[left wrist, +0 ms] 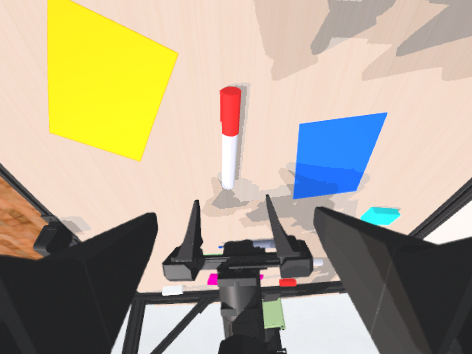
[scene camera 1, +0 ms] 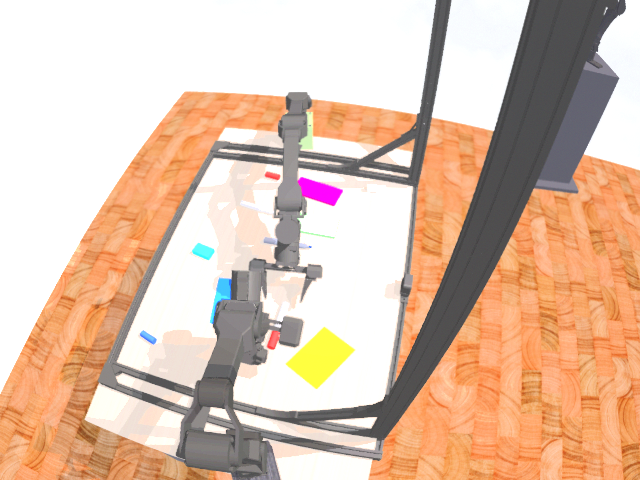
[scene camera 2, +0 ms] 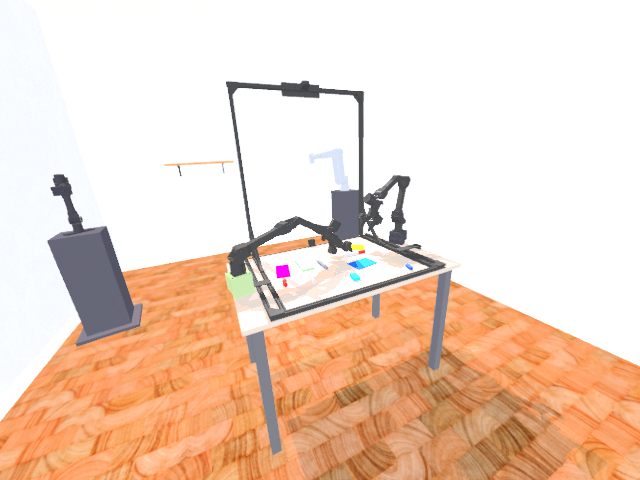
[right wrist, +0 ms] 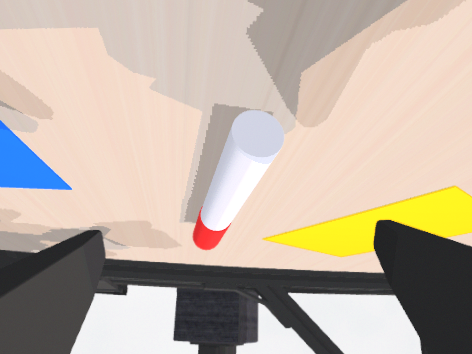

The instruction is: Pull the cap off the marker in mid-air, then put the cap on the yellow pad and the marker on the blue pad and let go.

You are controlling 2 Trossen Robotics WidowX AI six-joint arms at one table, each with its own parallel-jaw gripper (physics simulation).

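Places are measured from the left arm's base along level axes (x ahead, y left, z up), in metres.
Where they show: left gripper, fingertip midpoint: (left wrist: 236,218) (scene camera 2: 364,230); right gripper, fingertip midpoint: (left wrist: 231,197) (scene camera 1: 283,300) (right wrist: 240,239); left arm's base, origin of the base link: (scene camera 1: 251,463) (scene camera 2: 398,230) (right wrist: 217,342); right arm's base, origin of the base link: (left wrist: 271,328) (scene camera 2: 238,273).
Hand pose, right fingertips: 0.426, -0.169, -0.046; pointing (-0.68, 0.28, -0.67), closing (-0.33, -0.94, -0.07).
Observation:
Each offset is from my right fingertips to the top centre of the thing, as dx, dy, dz. "*": to the spot under its first point.
The marker has a white body {-0.050, +0.026, -0.024} (scene camera 1: 281,308) (left wrist: 229,160) (right wrist: 240,177) and a red cap {-0.091, +0.048, -0.023} (scene camera 1: 273,339) (left wrist: 230,112) (right wrist: 207,239), which is on its end. It lies on the table between the yellow pad {-0.165, -0.057, -0.041} (scene camera 1: 320,357) (left wrist: 105,85) (right wrist: 350,232) and the blue pad {+0.053, +0.135, -0.041} (scene camera 1: 222,291) (left wrist: 335,155) (right wrist: 25,165). My left gripper (left wrist: 236,218) is open and empty above the marker. My right gripper (scene camera 1: 283,298) (left wrist: 231,197) (right wrist: 240,239) is open and empty, near the marker's white end. In scene camera 1, the left arm hides part of the blue pad.
A cyan block {+0.243, +0.197, -0.027} (scene camera 1: 203,251) (left wrist: 381,216) lies beyond the blue pad. A grey-blue pen {* +0.223, -0.006, -0.027} (scene camera 1: 269,241) lies under the right arm. A magenta pad {+0.397, -0.195, -0.034} (scene camera 1: 320,191), a red piece {+0.501, -0.068, -0.021} (scene camera 1: 272,175) and a blue cylinder {-0.017, +0.393, -0.021} (scene camera 1: 147,337) lie farther off. A dark frame (scene camera 1: 408,232) borders the table.

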